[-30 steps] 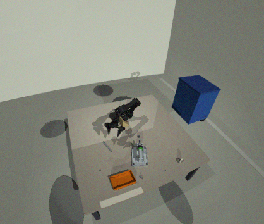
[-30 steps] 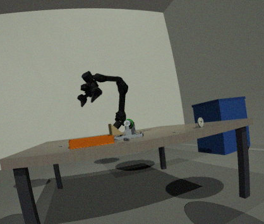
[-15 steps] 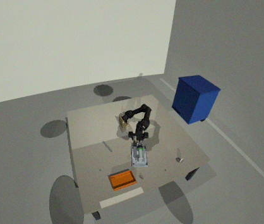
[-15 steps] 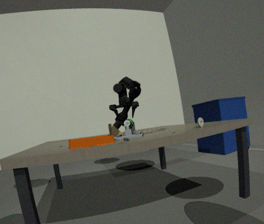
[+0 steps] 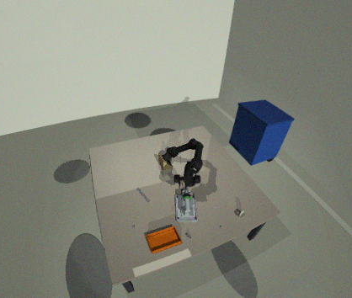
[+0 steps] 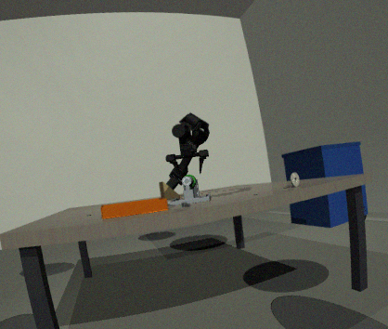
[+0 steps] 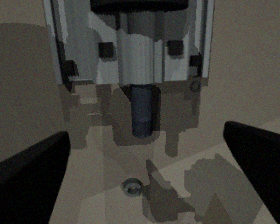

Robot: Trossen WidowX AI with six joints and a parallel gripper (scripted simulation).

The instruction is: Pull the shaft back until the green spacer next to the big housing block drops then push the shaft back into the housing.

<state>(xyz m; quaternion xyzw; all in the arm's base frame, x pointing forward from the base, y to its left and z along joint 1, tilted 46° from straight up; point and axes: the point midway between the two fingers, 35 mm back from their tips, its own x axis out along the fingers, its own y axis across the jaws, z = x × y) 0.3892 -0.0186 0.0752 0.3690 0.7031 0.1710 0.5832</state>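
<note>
The dark shaft is 6 cm ahead of my gripper tip, 2 cm to the right of it and 2 cm below it. The rest, counted from my gripper tip: orange tray: 31 cm ahead, 27 cm to the right, 10 cm below; thin grey bar: 9 cm behind, 31 cm to the right, 10 cm below.
</note>
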